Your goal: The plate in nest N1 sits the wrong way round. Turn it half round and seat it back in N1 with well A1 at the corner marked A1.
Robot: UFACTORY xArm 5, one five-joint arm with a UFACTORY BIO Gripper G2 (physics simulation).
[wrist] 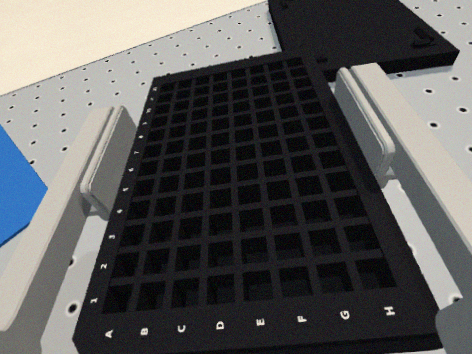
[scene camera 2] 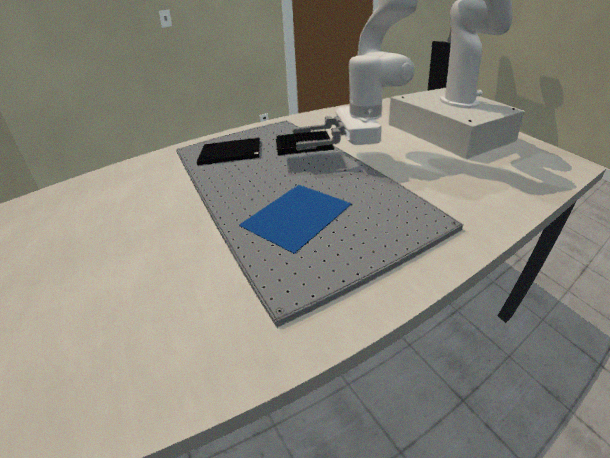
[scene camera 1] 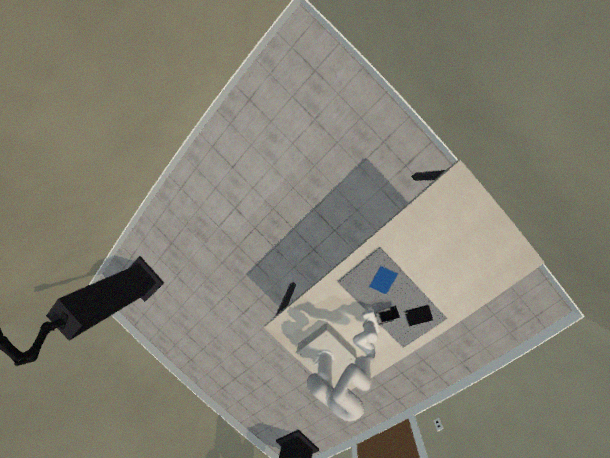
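The black plate (scene camera 1: 388, 314) (scene camera 2: 304, 142) (wrist: 234, 165) is a flat grid of square wells, level between my fingers. In the wrist view its row letters A to H run along the near edge and its numbers up the left side, so well A1 is at the near left corner. My gripper (scene camera 2: 297, 138) (wrist: 237, 142) is shut on the plate by its two long sides. The plate hides what is beneath it, so nest N1 and its corner mark A1 cannot be made out. I cannot tell how high the plate stands above the board.
A second flat black holder (scene camera 1: 419, 315) (scene camera 2: 230, 151) (wrist: 350, 30) with a small raised corner piece lies close by on the grey perforated board (scene camera 1: 360, 275) (scene camera 2: 400, 225) (wrist: 40, 125). A blue sheet (scene camera 1: 383, 280) (scene camera 2: 296, 218) (wrist: 17, 185) lies on the same board. The arm's box-shaped base (scene camera 2: 435, 125) stands on the table.
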